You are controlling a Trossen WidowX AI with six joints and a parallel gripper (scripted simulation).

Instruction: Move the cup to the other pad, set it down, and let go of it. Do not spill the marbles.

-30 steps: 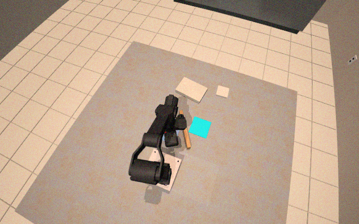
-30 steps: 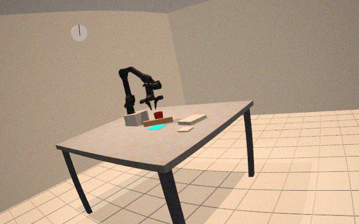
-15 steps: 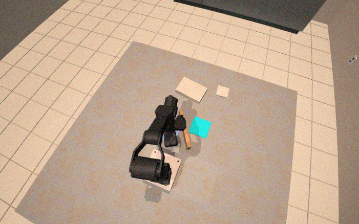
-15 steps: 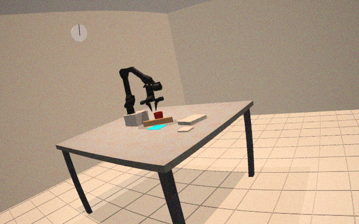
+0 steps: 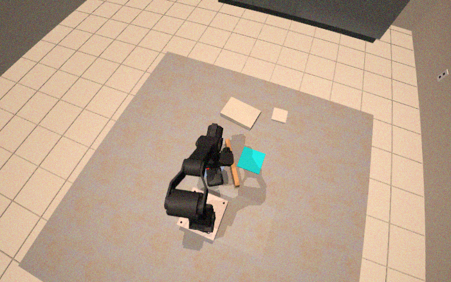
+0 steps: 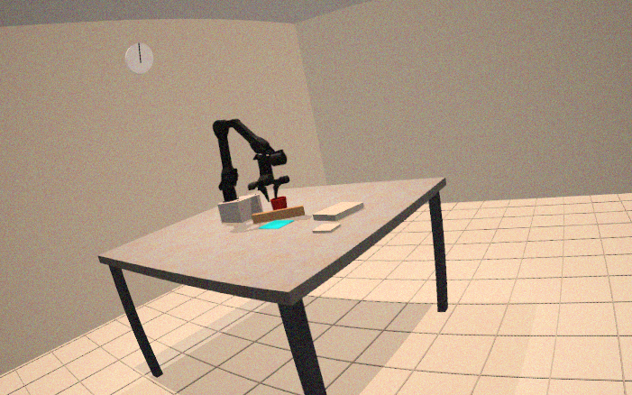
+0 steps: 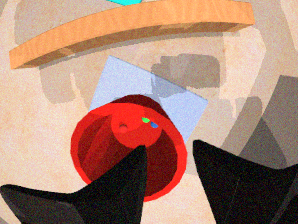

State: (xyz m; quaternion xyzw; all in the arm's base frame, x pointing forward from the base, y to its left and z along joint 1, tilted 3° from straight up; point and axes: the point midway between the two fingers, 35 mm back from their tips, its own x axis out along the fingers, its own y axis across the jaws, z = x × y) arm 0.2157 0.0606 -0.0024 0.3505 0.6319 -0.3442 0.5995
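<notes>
My gripper tip is 20 mm short of the red cup, 10 mm to the right of it and 30 mm above it. From my gripper tip the other things lie so: pale blue pad: 20 mm ahead, 20 mm to the left, 70 mm below; then wooden bar: 70 mm ahead, 60 mm to the right, 60 mm below; then cyan pad: 130 mm ahead, 140 mm to the right, 70 mm below.
</notes>
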